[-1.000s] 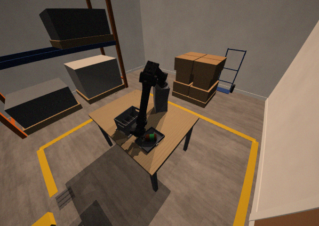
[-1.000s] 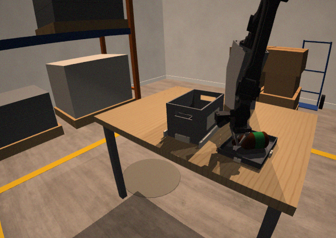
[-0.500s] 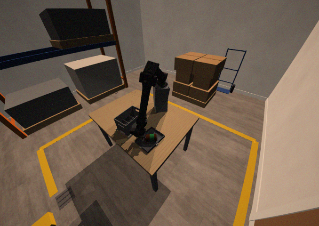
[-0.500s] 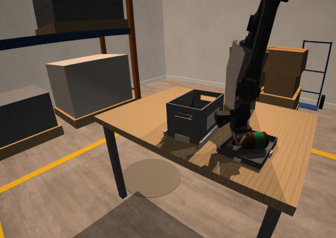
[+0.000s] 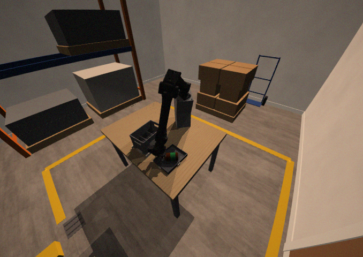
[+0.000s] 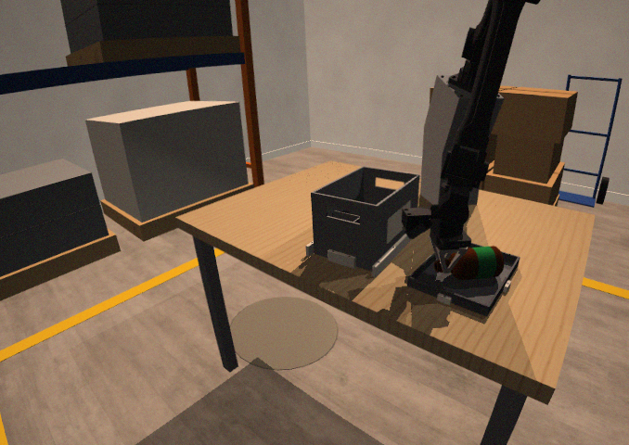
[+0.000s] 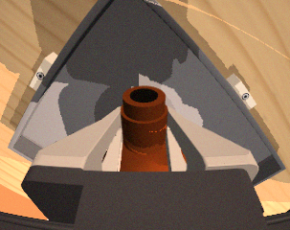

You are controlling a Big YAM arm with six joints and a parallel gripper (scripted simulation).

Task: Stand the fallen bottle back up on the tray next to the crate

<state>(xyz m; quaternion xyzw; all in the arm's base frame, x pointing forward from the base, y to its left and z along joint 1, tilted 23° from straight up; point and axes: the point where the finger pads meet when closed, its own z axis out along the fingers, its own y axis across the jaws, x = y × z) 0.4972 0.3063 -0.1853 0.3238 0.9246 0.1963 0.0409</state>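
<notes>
Right now the brown bottle is 40 mm behind my hand and 30 mm to the left of it. From my hand the other things lie so: tray 60 mm behind, 30 mm to the left, 30 mm below; then dark crate 10 mm behind, 260 mm to the right, 40 mm above.
</notes>
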